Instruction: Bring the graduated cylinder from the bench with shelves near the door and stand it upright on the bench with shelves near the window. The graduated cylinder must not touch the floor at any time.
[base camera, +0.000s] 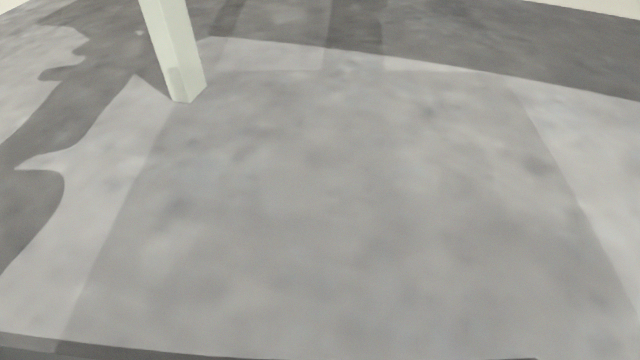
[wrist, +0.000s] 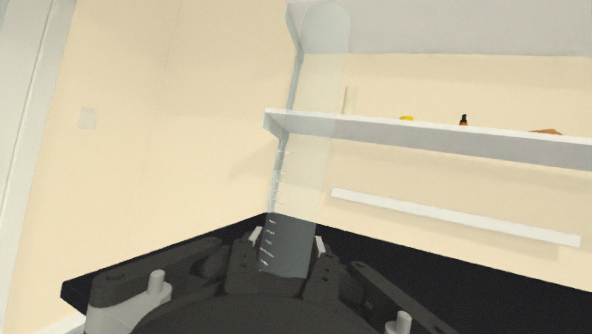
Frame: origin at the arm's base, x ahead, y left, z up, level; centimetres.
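Seen in the pictures: gripper, fingertip midpoint: (wrist: 287, 242).
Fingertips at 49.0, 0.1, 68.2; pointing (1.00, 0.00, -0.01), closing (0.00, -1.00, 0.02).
Offsets run from my fingertips to a thing's middle, as dx, dy, dz. "*": to the spot under its first point. Level surfaces: height alone.
The graduated cylinder {-0.6, +0.0, +3.1} (wrist: 305, 165), clear with white scale marks, stands up between the fingers in the wrist view, leaning slightly to the right in the picture. My gripper (wrist: 287, 242) is shut on its lower part as seen there. A bench with a black top {dz -16.5} (wrist: 450, 285) lies beyond and to the right of the gripper, with a white-grey shelf {dz +27.3} (wrist: 425, 135) on the wall above it. Whether this is the bench near the door or near the window, I cannot tell. The cylinder does not show in the base camera view.
A pale bench leg {* +12.1, +24.4, -98.7} (base camera: 177, 55) stands on the floor at the upper left of the base camera view. Small items stand on the shelf, among them a dark-capped bottle {* +47.6, -55.1, +36.0} (wrist: 463, 120) and a yellow object {* +51.6, -36.7, +34.3} (wrist: 406, 118). A white rail (wrist: 450, 215) is on the wall.
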